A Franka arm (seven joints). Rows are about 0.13 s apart.
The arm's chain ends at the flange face. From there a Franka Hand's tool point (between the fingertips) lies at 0.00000 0.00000 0.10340 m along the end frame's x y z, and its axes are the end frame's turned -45 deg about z.
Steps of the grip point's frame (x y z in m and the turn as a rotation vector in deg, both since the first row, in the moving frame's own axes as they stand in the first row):
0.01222, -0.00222, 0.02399, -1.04, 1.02, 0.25
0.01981, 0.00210, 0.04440, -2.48, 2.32, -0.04
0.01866, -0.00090, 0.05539, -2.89, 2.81, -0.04
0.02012, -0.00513, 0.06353, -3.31, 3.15, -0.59
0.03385, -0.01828, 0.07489, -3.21, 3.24, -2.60
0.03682, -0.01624, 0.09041, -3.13, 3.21, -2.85
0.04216, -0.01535, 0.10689, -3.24, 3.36, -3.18
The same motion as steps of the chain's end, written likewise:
0.00444, -0.01024, 0.02402, -0.01, 1.46, 0.25
0.00937, -0.01272, 0.04458, -0.11, 3.39, -0.04
0.00529, -0.01393, 0.05565, -0.06, 4.03, -0.04
0.00236, -0.01802, 0.06386, -0.11, 4.57, -0.59
0.00279, -0.03664, 0.07522, 0.02, 4.56, -2.60
0.00648, -0.03722, 0.09073, 0.06, 4.48, -2.85
0.01055, -0.04028, 0.10723, 0.08, 4.67, -3.18

